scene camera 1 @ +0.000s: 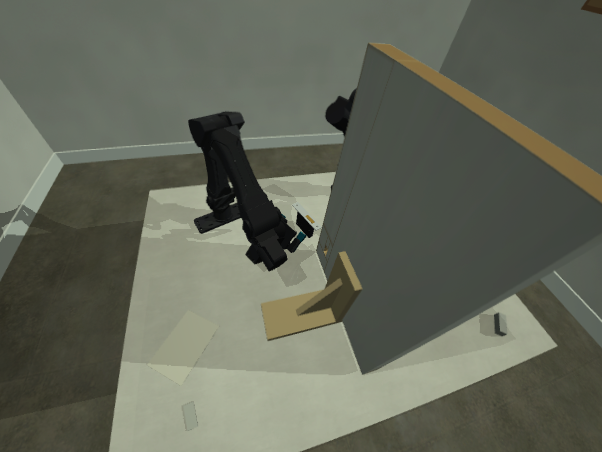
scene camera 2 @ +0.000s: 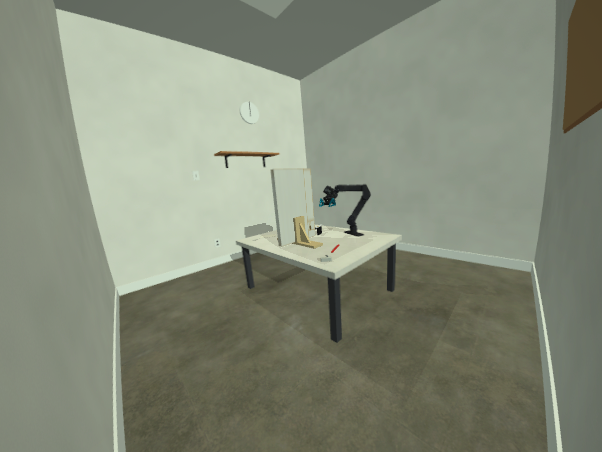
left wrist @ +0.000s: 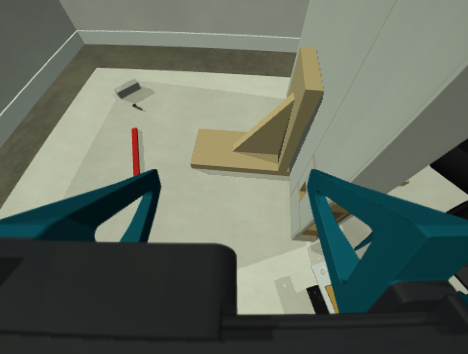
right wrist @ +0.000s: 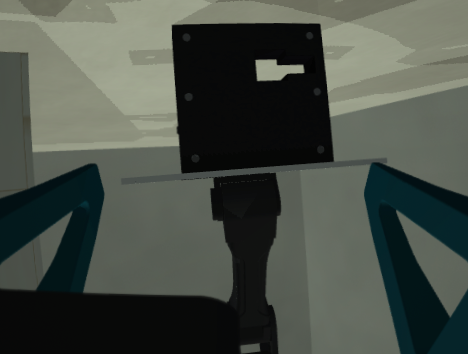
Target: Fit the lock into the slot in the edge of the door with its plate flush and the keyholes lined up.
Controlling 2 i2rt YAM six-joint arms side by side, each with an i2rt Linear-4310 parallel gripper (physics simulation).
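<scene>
The lock has a black body with a keyhole cutout and a pale plate. It is near the edge of the tall grey door, apart from it. The door's keyhole shows low on its face, beside the slot in its edge. My right gripper is open, facing the lock, which is not gripped. My left gripper is open and empty, high above the table beside the door.
A wooden bracket stands against the door. A red bar, a grey block and a small dark tool lie on the table. A dark block lies at the right in scene camera 1.
</scene>
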